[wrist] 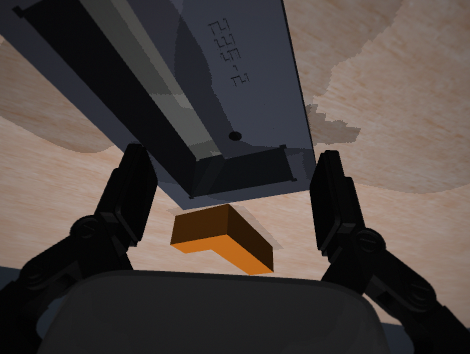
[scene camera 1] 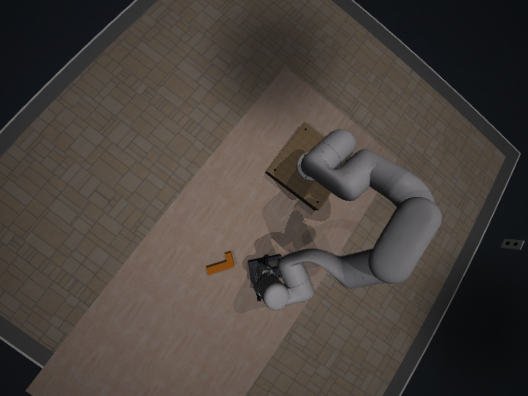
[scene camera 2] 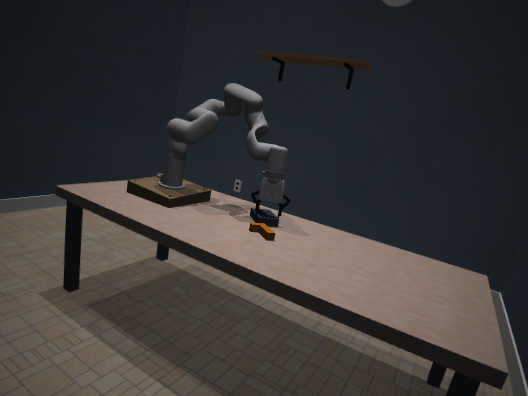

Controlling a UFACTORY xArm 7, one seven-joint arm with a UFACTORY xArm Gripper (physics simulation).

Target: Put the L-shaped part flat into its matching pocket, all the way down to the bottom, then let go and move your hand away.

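Places are measured from the arm's base along level axes (x ahead, y left, z up), in centimetres.
Pixels of known places: gripper, between the fingertips: (wrist: 232, 165) (scene camera 2: 267, 215); arm's base, origin of its link: (scene camera 2: 171, 185).
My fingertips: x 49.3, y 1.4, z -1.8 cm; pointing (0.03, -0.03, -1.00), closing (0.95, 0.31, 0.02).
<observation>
For each thing: its middle in the pictures, then the offset to it from my fingertips. Level surfaces: height alone.
- orange L-shaped part, middle of its body: (wrist: 227, 246) (scene camera 2: 261, 231) (scene camera 1: 219, 262) dx +4.2, dy -15.9, dz -2.2 cm
- dark blue-grey block, middle of its body: (wrist: 199, 93) (scene camera 1: 266, 268) (scene camera 2: 263, 217) dx -2.4, dy +2.4, dz -1.9 cm
- table, height of its surface: dz -3.7 cm
The orange L-shaped part (scene camera 1: 220, 266) (scene camera 2: 262, 230) (wrist: 225, 240) lies flat on the table, outside the block and a short way from it. The dark blue-grey block (scene camera 1: 253, 272) (scene camera 2: 257, 219) (wrist: 260, 105) sits on the table, partly under the hand. Its L-shaped pocket (wrist: 175, 135) is empty in the part that shows in the wrist view; its far end is cut off there. My gripper (scene camera 2: 269, 213) (wrist: 232, 165) is open with nothing between its fingers. It points down over the block, with the fingertips low and spread to either side of the block's near end in the wrist view.
The arm's base stands on a brown wooden board (scene camera 1: 287, 175) (scene camera 2: 150, 193) on the table (scene camera 1: 175, 310) (scene camera 2: 400, 285). The arm reaches from there over the block. A wall shelf (scene camera 2: 315, 60) hangs high behind the table.
</observation>
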